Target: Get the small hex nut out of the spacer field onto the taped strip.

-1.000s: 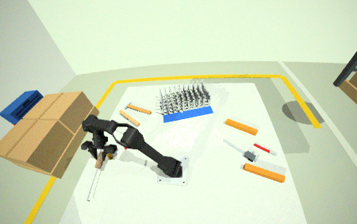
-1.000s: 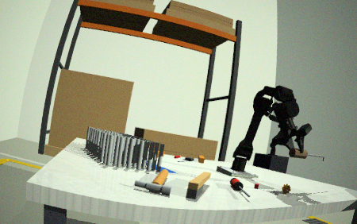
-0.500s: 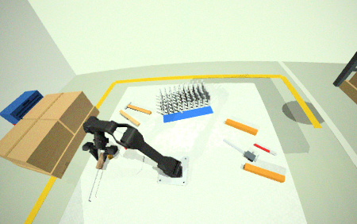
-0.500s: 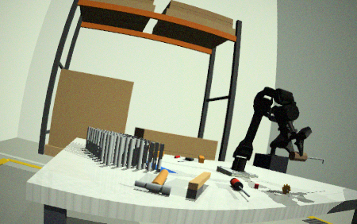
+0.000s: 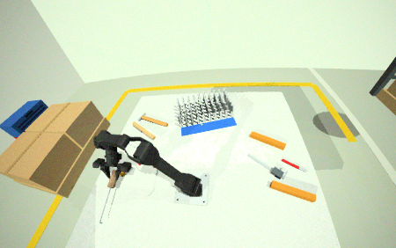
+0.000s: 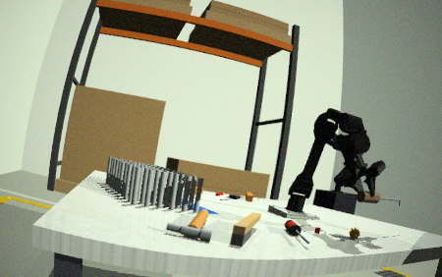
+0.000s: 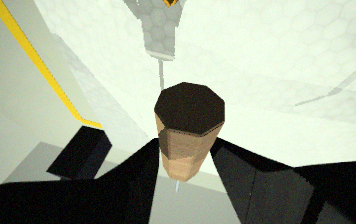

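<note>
My gripper tip is 110 mm past the tool with thin metal rod and 10 mm above it. From my gripper tip the other things lie so: tiny red piece 150 mm ahead, 120 mm below, 60 mm to the right; then red screwdriver 990 mm to the right, 120 mm below, 80 mm ahead; then blue taped strip 490 mm to the right, 440 mm ahead, 120 mm below.
</note>
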